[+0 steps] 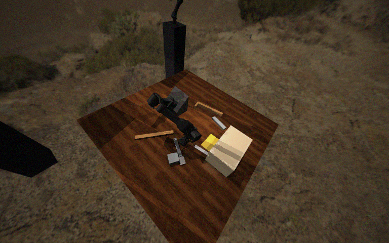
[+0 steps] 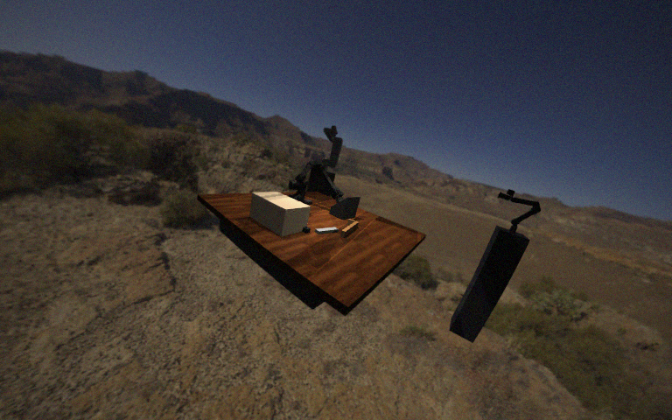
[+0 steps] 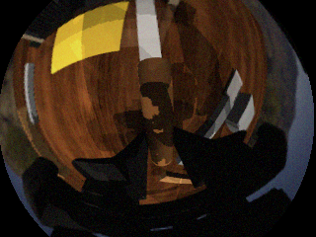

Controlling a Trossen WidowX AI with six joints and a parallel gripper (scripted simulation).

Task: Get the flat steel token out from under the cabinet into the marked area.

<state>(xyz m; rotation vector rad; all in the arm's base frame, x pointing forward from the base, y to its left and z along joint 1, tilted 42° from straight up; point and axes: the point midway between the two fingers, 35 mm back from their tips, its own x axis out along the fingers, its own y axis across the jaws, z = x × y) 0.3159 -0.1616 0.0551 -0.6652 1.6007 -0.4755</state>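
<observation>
Now: gripper tip 30 mm short of the grey scraper and 120 mm to the left of it. Round my gripper tip: steel token (280 mm ahead, 100 mm to the left, 10 mm below); wooden stick (220 mm behind, 140 mm to the right); grey block (30 mm ahead, 180 mm to the right, 10 mm above).
</observation>
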